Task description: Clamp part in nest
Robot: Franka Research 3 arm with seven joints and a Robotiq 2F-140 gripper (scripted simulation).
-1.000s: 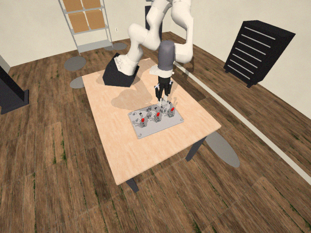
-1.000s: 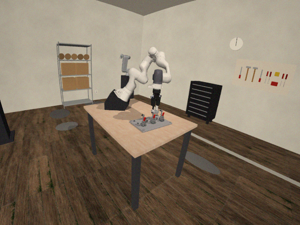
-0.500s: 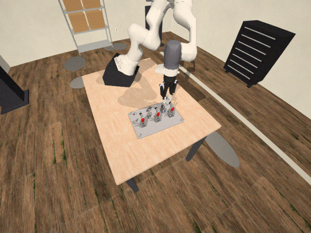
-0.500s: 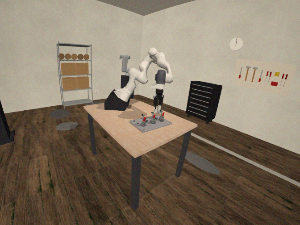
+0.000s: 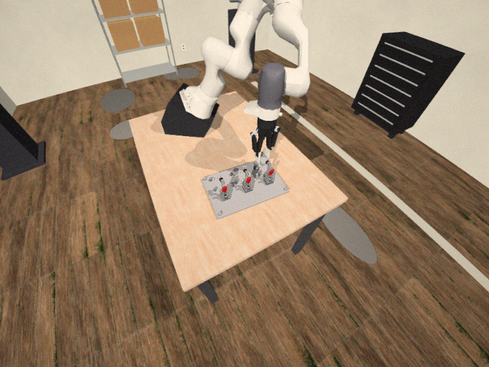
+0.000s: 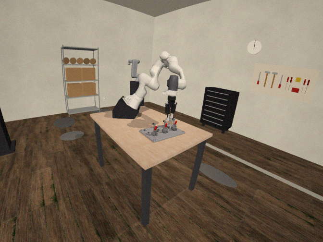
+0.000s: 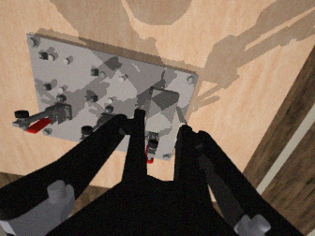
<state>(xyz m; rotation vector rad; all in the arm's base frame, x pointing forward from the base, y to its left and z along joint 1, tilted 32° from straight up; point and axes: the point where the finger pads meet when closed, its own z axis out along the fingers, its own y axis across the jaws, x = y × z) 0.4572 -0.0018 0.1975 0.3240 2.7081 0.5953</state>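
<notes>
My hand is 3 cm above the grey block. The rest, counted from my hand: plate (12 cm to the right, 11 cm below, 3 cm ahead).
</notes>
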